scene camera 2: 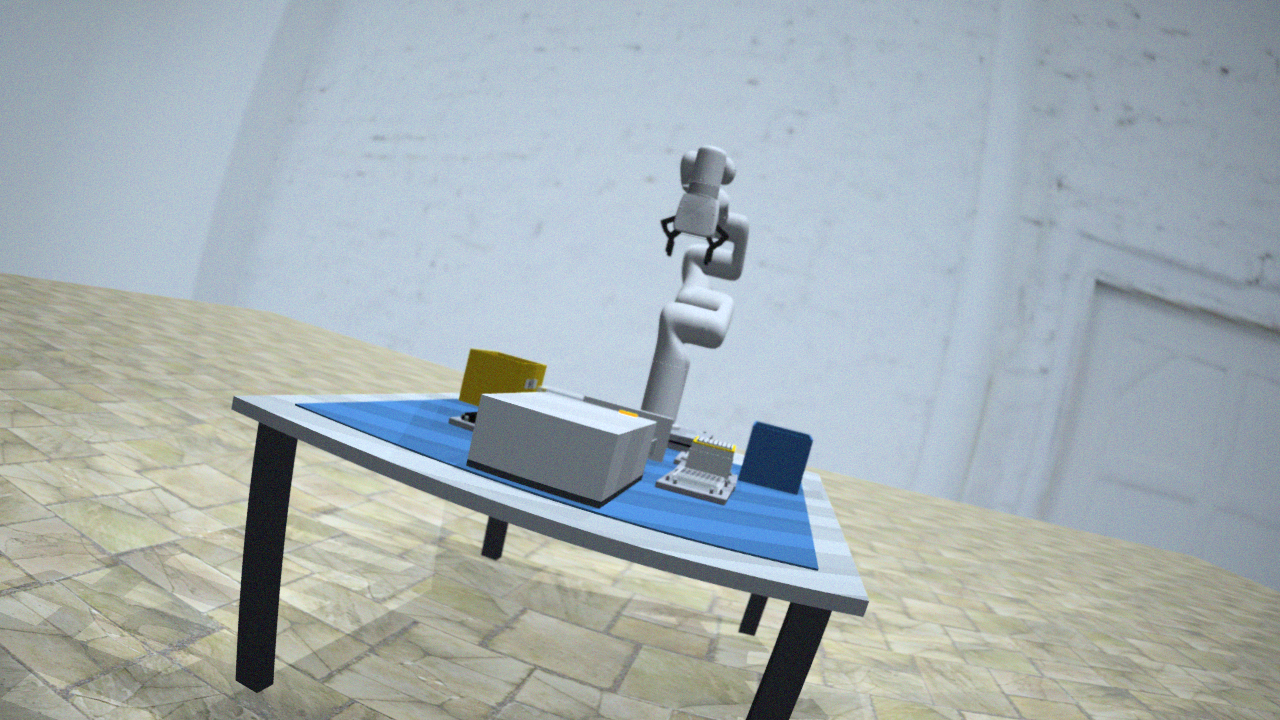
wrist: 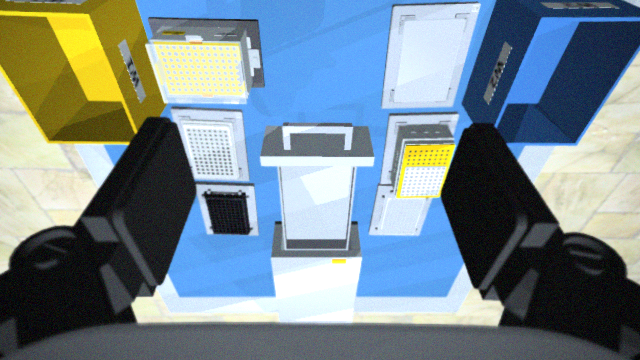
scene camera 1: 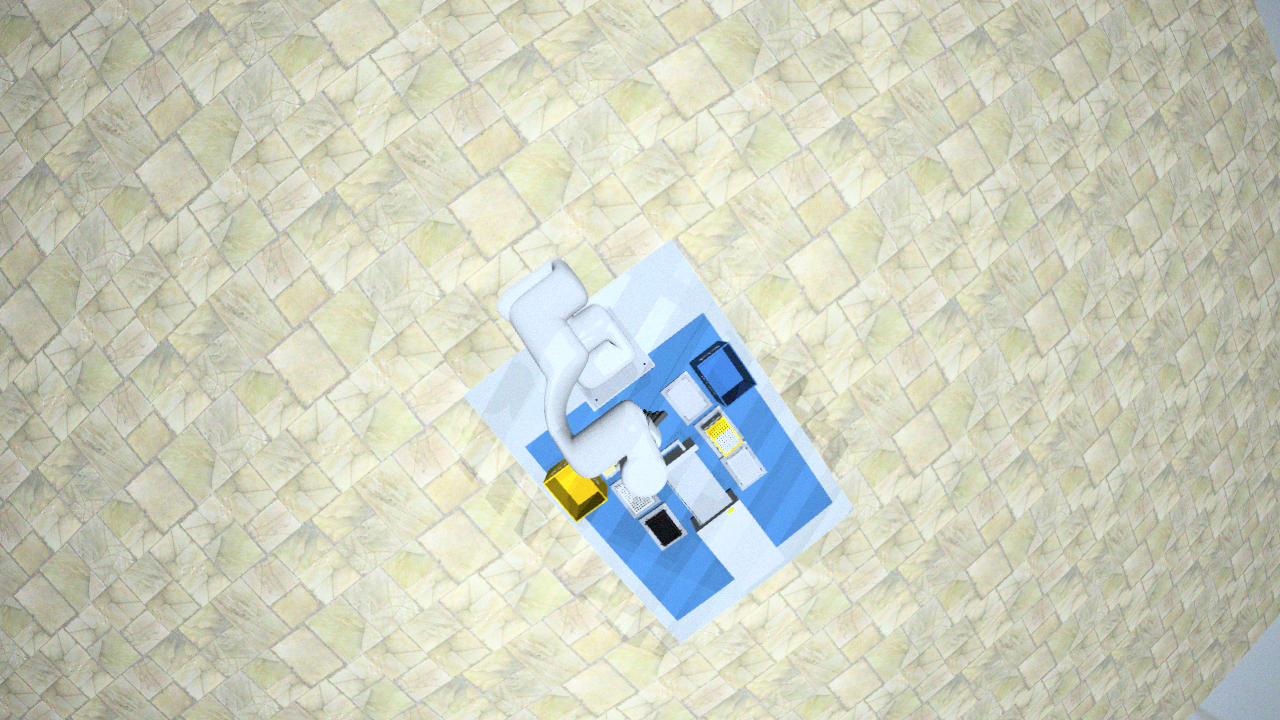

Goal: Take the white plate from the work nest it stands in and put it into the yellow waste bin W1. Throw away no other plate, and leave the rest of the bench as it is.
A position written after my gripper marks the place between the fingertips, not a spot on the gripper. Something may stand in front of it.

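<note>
You'd see my gripper (scene camera 2: 687,260) here, and the wrist view shows my gripper (wrist: 320,157) too. There's a yellow-and-white rack (scene camera 2: 709,456); that's the rack (scene camera 1: 717,428) again, and in the wrist view it's the rack (wrist: 422,154). A black plate (scene camera 1: 663,527) is here as well, and the wrist view also gives the black plate (wrist: 228,212). Then there's a large grey-white device (scene camera 2: 585,453), and a white plate (wrist: 211,143). Scene camera 2 does not show the white plate, which is hidden by the large grey-white device.
</note>
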